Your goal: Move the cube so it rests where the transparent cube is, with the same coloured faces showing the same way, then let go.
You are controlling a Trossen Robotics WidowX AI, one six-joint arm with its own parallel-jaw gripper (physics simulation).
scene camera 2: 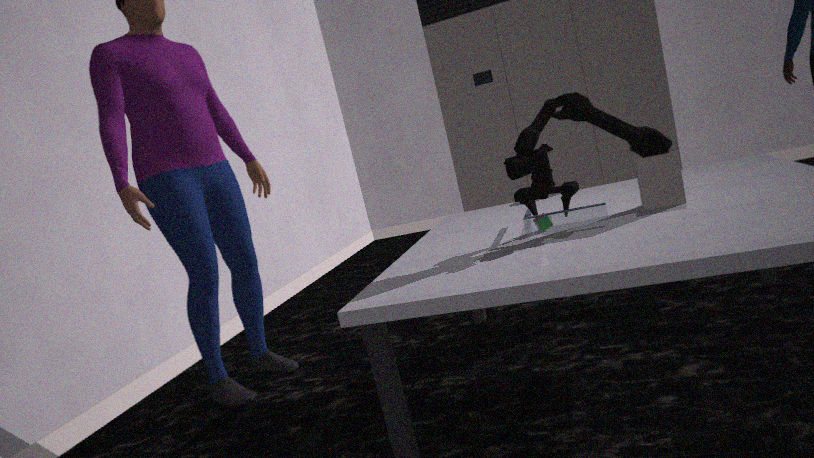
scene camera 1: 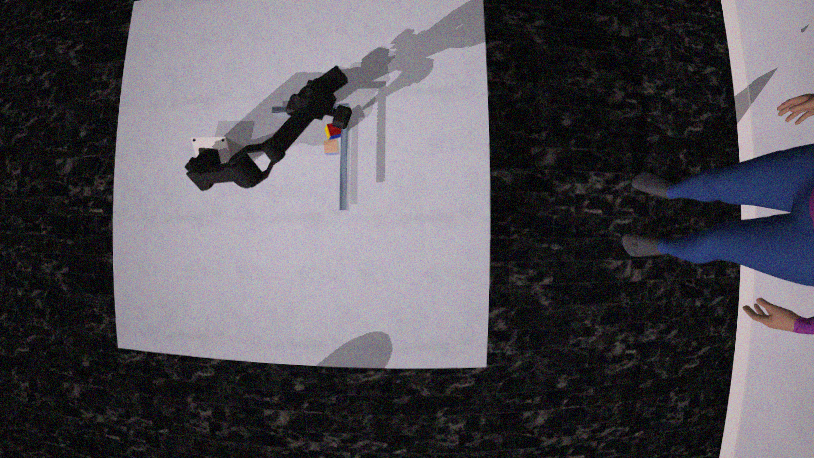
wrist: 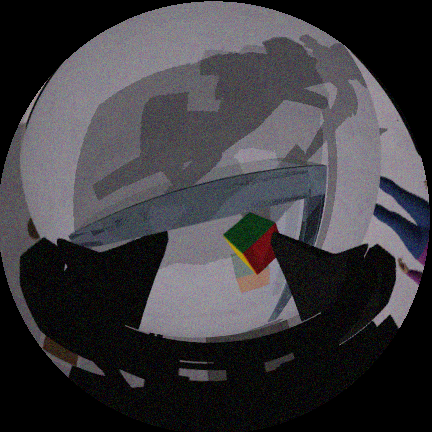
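Seen in the pictures: gripper, fingertip midpoint: [scene camera 1: 323, 121] [wrist: 221, 236]; arm's base, origin of the base link: [scene camera 2: 661, 169] [scene camera 1: 209, 157].
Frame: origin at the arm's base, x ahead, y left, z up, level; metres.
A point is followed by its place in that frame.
The cube [scene camera 1: 333, 131] @(y 0.116, x 0.365, z -0.060 m) [scene camera 2: 544, 223] [wrist: 251, 241] @(y 0.140, x 0.351, z -0.062 m) shows green, red and yellow faces in the wrist view, and red, yellow and blue in scene camera 1. It looks tilted, one edge up. The transparent cube [scene camera 1: 331, 147] @(y 0.067, x 0.364, z -0.066 m) [wrist: 254, 281] @(y 0.071, x 0.361, z -0.065 m) has a pale orange face and a pale teal side. It lies right beside the cube, partly overlapped by it in the wrist view. My gripper [scene camera 1: 315, 110] @(y 0.146, x 0.327, z -0.067 m) [scene camera 2: 550, 214] @(y 0.146, x 0.327, z -0.067 m) [wrist: 221, 236] @(y 0.146, x 0.327, z -0.067 m) is open with nothing held. Its fingertips are just above the cube, which sits near the right finger in the wrist view; I cannot tell whether they touch.
A clear bluish wall [scene camera 1: 343, 170] @(y -0.001, x 0.413, z -0.045 m) [scene camera 2: 586, 209] @(y 0.183, x 0.218, z -0.052 m) [wrist: 200, 200] @(y 0.186, x 0.318, z -0.045 m) forms a corner close to the cube, with one arm running beside the transparent cube. The white table [scene camera 1: 284, 273] @(y -0.329, x 0.251, z -0.105 m) [scene camera 2: 432, 284] @(y 0.588, x 0.575, z -0.105 m) carries the arm's shadows. A person [scene camera 2: 170, 113] stands beyond the table.
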